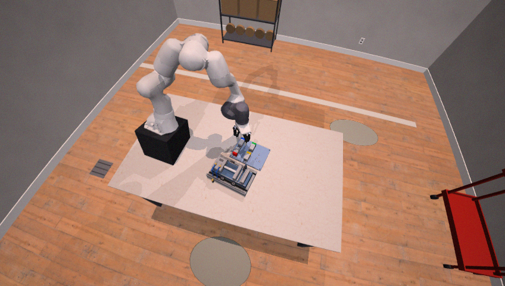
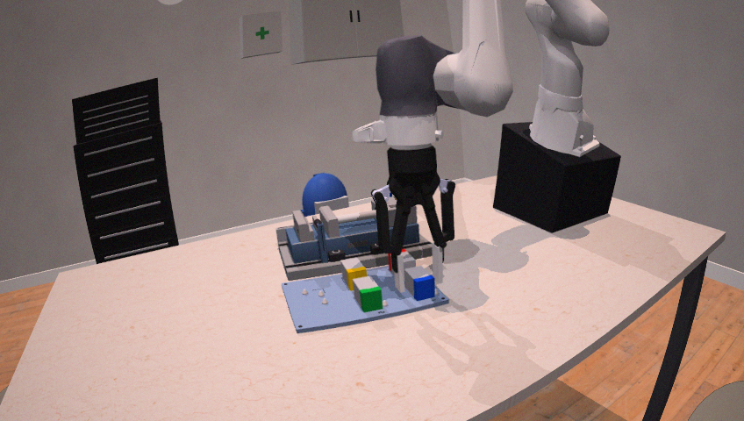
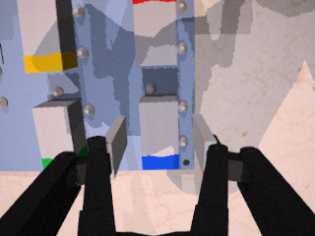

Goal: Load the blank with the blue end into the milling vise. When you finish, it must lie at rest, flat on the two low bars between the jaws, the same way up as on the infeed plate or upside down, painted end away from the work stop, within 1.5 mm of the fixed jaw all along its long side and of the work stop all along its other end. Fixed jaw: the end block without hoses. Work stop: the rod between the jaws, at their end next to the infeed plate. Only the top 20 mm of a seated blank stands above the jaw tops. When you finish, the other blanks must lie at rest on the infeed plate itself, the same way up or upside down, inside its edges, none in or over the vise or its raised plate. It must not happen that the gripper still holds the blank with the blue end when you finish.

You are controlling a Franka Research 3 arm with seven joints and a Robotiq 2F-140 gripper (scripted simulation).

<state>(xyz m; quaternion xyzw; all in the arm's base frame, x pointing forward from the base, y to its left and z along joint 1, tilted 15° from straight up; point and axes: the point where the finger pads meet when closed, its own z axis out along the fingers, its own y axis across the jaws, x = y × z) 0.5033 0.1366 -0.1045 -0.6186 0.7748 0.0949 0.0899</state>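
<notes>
Right now my hand is 30 mm above the blue-ended blank. From my hand the other things lie so: green-ended blank (90 mm ahead, 30 mm below, 20 mm to the right); red-ended blank (90 mm to the right, 30 mm below, 20 mm behind); yellow-ended blank (110 mm to the right, 70 mm ahead, 30 mm below).
</notes>
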